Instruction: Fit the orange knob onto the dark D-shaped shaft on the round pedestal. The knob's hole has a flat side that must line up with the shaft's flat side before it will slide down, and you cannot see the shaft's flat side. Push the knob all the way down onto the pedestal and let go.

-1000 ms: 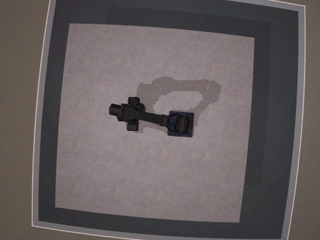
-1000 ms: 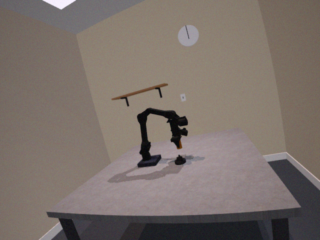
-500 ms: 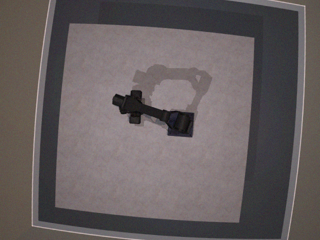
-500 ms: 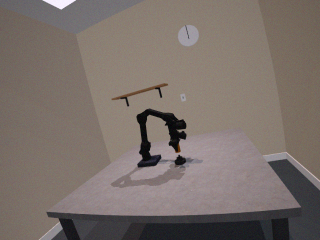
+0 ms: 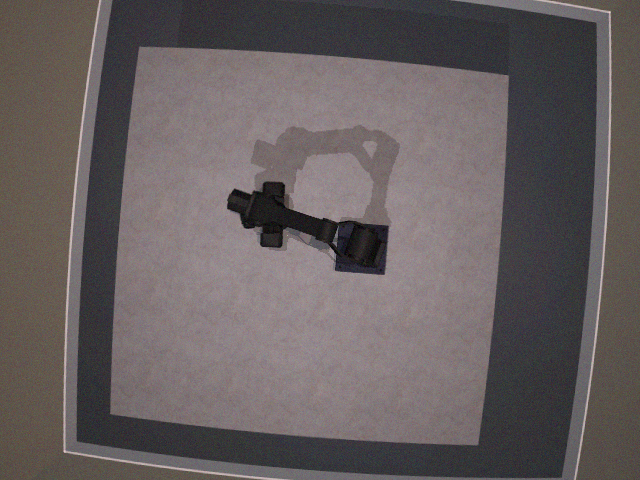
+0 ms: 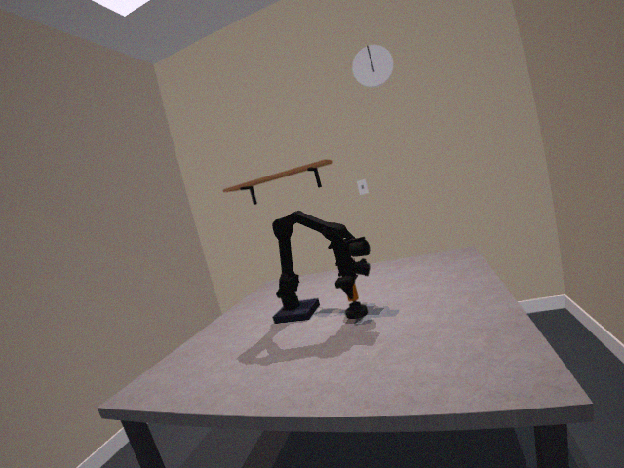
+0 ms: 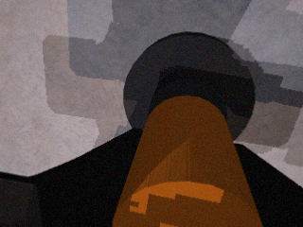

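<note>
Right now my gripper tip is 2 cm below the orange knob. The rest, counted from my gripper tip: round dark pedestal: 4 cm below.
</note>
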